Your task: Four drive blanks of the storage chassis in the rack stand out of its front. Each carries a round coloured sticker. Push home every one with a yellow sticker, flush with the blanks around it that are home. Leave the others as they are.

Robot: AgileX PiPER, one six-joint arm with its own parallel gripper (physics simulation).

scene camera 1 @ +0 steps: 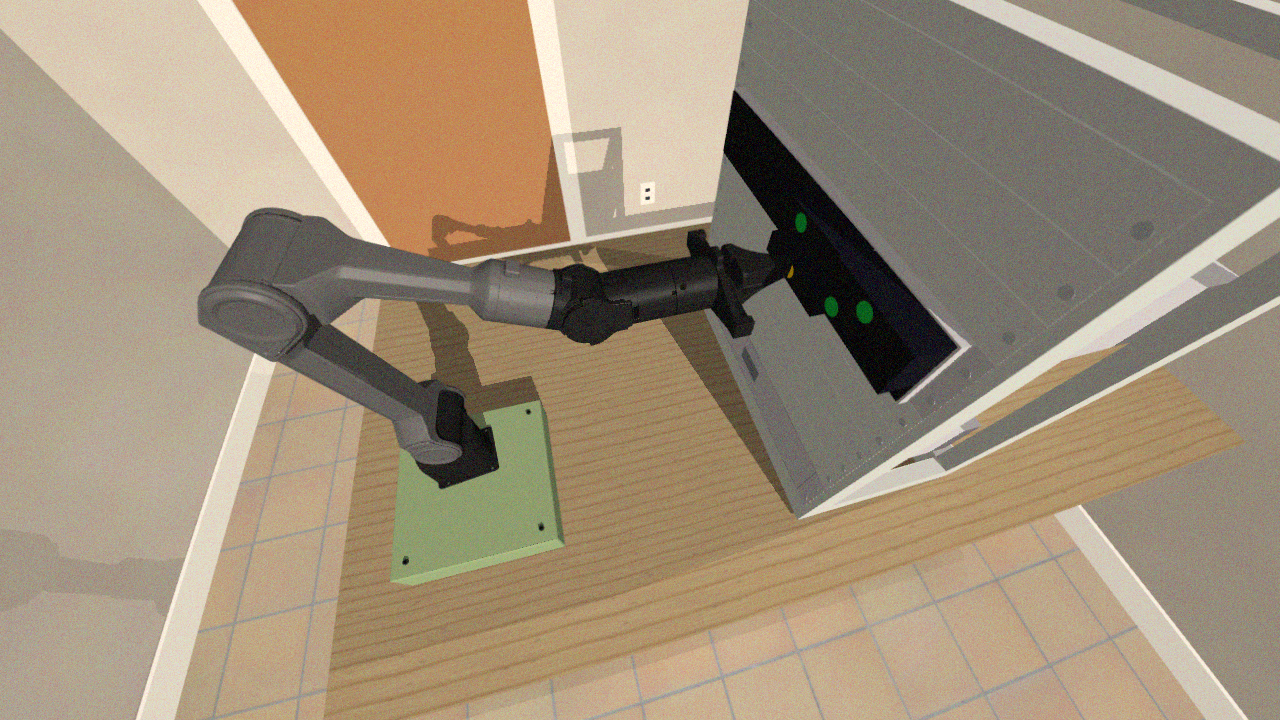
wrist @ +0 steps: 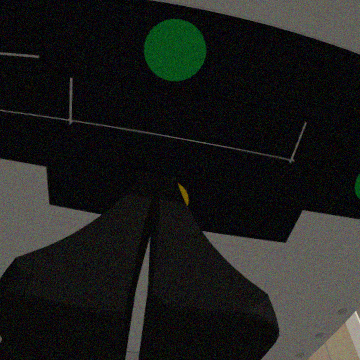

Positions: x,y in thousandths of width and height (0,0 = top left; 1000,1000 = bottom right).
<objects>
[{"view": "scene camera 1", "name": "my gripper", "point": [615,370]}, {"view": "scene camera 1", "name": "grey rack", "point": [773,272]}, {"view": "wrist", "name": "my gripper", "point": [432,540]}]
</objects>
